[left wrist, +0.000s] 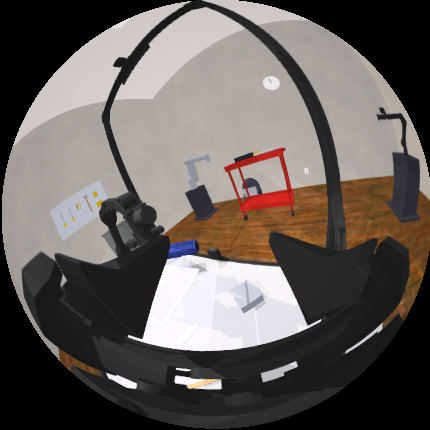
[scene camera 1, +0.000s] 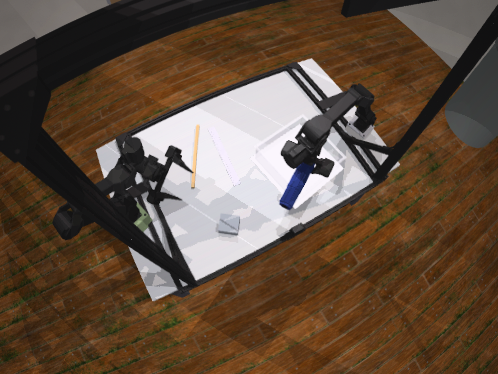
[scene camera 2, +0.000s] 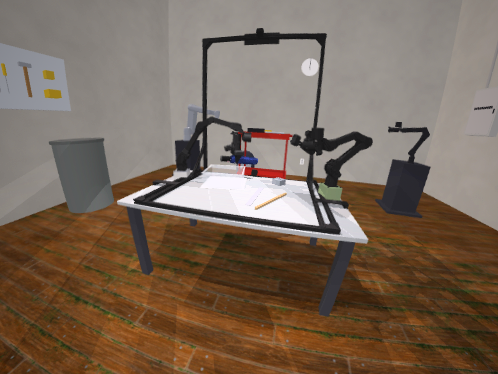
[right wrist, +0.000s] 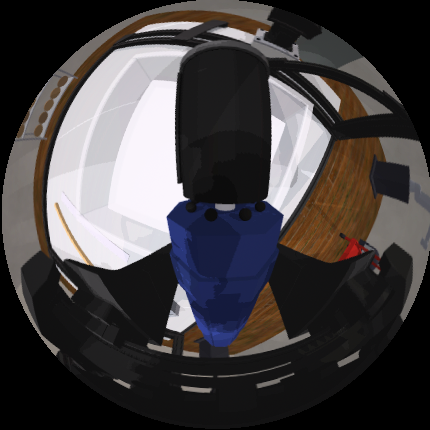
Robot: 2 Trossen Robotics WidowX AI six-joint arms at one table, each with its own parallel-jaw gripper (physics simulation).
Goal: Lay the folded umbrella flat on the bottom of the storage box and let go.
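The folded umbrella [scene camera 1: 296,187] [scene camera 2: 246,160] [left wrist: 183,248] [right wrist: 225,300] is dark blue with a thick black handle. My right gripper [scene camera 1: 307,165] [right wrist: 221,241] is shut on its blue part. The umbrella is held near level above the storage box [scene camera 1: 276,136] [scene camera 2: 225,166] [right wrist: 140,165], a shallow see-through box with a white bottom. In scene camera 1 the umbrella's free end reaches over the box's lower side. The height of the gap is hard to tell. My left gripper [scene camera 1: 186,185] [left wrist: 219,239] is open and empty, above the table's left part in scene camera 1.
An orange stick [scene camera 1: 195,156] [scene camera 2: 270,201] and a pale lilac strip [scene camera 1: 223,156] [scene camera 2: 254,196] lie between the left gripper and the box. A small grey block [scene camera 1: 229,224] [scene camera 2: 279,181] [left wrist: 247,296] lies near the lower table edge in scene camera 1. Black frame rails edge the table.
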